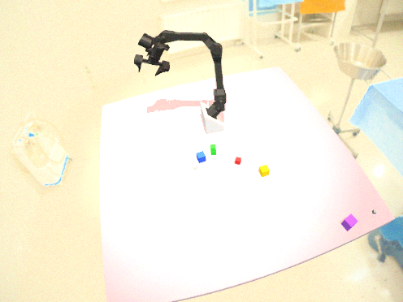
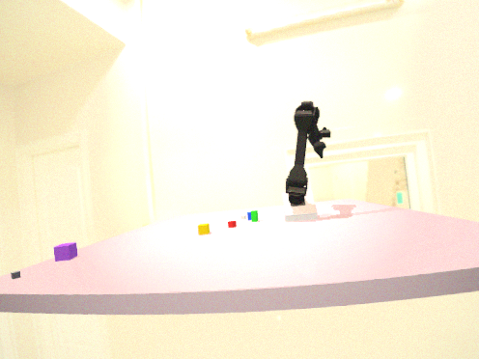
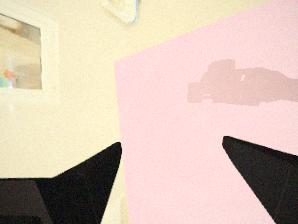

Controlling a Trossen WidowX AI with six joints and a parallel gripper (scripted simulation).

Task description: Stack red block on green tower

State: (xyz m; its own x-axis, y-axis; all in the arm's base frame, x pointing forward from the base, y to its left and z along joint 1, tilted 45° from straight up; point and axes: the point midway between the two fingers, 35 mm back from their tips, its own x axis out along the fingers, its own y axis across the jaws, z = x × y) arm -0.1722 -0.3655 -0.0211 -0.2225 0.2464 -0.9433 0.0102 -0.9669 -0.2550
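The red block is 470 mm ahead of my gripper tip, 360 mm to the left of it and 290 mm below it. The rest, counted from my gripper tip: blue block (400 mm ahead, 190 mm to the left, 280 mm below); then small white cube (450 mm ahead, 150 mm to the left, 290 mm below); then yellow block (560 mm ahead, 460 mm to the left, 280 mm below).
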